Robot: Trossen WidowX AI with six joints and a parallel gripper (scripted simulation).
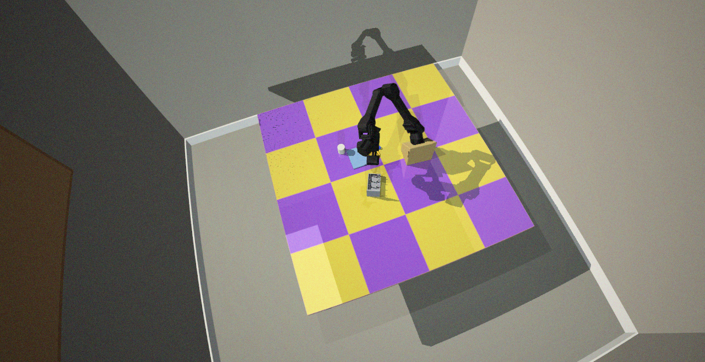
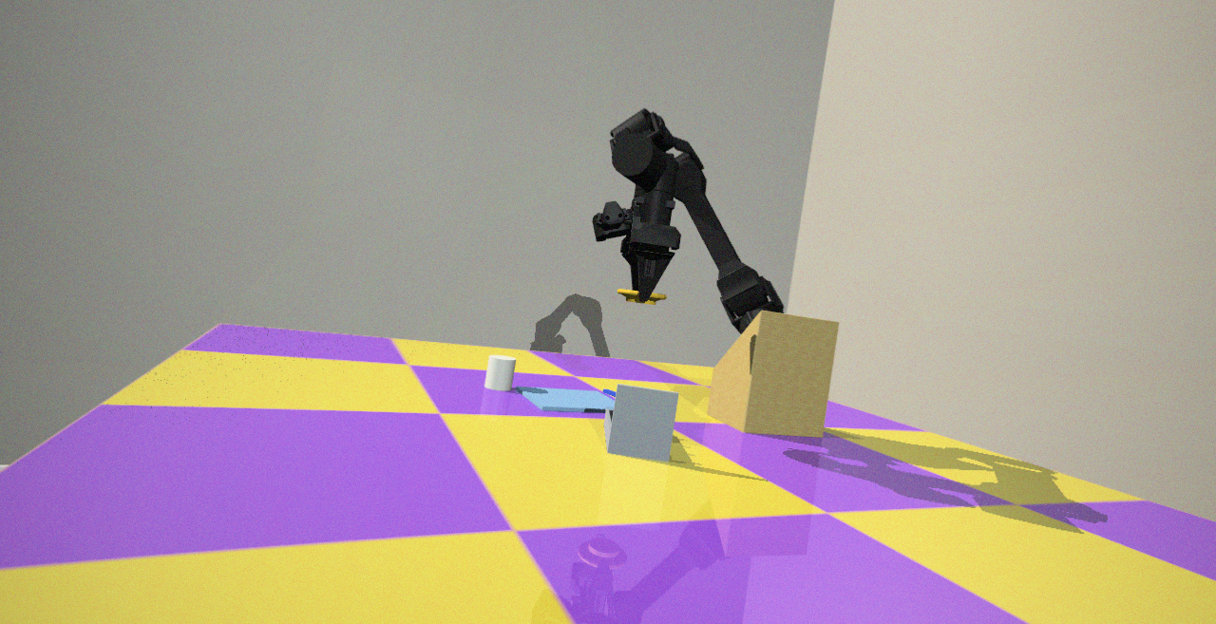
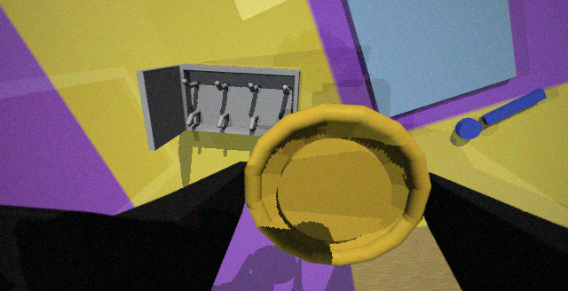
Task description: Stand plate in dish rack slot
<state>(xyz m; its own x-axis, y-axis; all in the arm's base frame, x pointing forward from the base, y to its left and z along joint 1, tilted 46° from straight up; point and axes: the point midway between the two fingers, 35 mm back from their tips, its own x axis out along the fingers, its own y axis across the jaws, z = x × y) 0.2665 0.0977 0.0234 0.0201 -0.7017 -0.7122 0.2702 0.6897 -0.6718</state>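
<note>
My gripper tip is now 150 mm above the grey dish rack, 90 mm to the right of it and 20 mm short of it. Also, from my gripper tip: light blue mat 170 mm below, 110 mm to the right, 40 mm ahead; then yellow plate 10 mm above; then blue spoon 170 mm to the right, 170 mm below, 60 mm behind.
</note>
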